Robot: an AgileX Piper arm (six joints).
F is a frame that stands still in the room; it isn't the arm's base.
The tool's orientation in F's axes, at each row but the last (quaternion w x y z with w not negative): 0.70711, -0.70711, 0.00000, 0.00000; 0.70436, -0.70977, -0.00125, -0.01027; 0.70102, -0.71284, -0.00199, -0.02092; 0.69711, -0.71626, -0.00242, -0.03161; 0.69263, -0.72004, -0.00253, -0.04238; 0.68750, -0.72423, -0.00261, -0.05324; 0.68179, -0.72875, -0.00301, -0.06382; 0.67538, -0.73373, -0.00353, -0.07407
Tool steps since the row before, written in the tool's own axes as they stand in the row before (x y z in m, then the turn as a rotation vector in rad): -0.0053, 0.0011, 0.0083, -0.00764, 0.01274, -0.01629; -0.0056, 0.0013, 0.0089, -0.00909, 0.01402, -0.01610; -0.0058, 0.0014, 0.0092, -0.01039, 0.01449, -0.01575; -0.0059, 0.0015, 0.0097, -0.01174, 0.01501, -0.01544; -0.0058, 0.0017, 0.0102, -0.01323, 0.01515, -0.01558; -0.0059, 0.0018, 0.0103, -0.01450, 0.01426, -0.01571; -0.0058, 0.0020, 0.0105, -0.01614, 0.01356, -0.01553; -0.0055, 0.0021, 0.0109, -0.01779, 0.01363, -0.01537
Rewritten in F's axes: -0.0053, 0.0083, -0.0011, -0.00764, -0.01629, -0.01274; -0.0055, 0.0090, -0.0015, -0.00907, -0.01609, -0.01404; -0.0055, 0.0093, -0.0017, -0.01034, -0.01572, -0.01456; -0.0054, 0.0099, -0.0020, -0.01165, -0.01537, -0.01516; -0.0051, 0.0104, -0.0024, -0.01313, -0.01543, -0.01539; -0.0050, 0.0106, -0.0028, -0.01447, -0.01542, -0.01460; -0.0046, 0.0108, -0.0032, -0.01615, -0.01506, -0.01407; -0.0041, 0.0111, -0.0035, -0.01776, -0.01475, -0.01434
